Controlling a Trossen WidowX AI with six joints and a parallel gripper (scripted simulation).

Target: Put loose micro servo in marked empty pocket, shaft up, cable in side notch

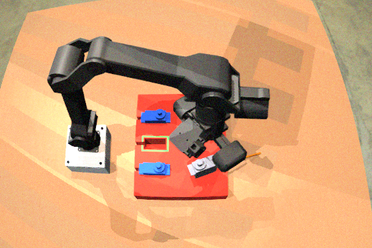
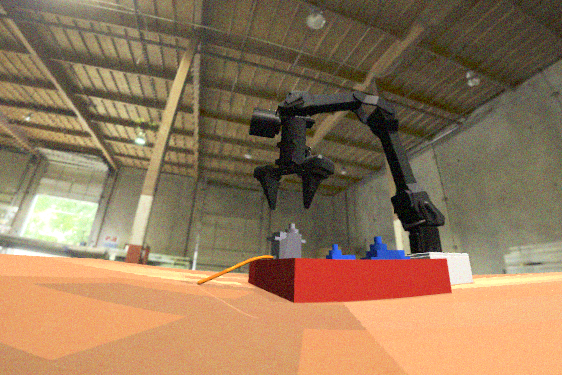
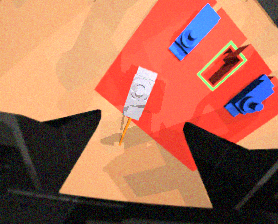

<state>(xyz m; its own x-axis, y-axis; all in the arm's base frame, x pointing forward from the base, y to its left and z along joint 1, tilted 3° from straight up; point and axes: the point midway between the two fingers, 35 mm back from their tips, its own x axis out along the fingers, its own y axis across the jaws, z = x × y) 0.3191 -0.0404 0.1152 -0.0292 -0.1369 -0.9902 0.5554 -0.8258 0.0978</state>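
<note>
My gripper tip is 20 mm past the red deck, 60 mm to the right of it and 130 mm above it.
</note>
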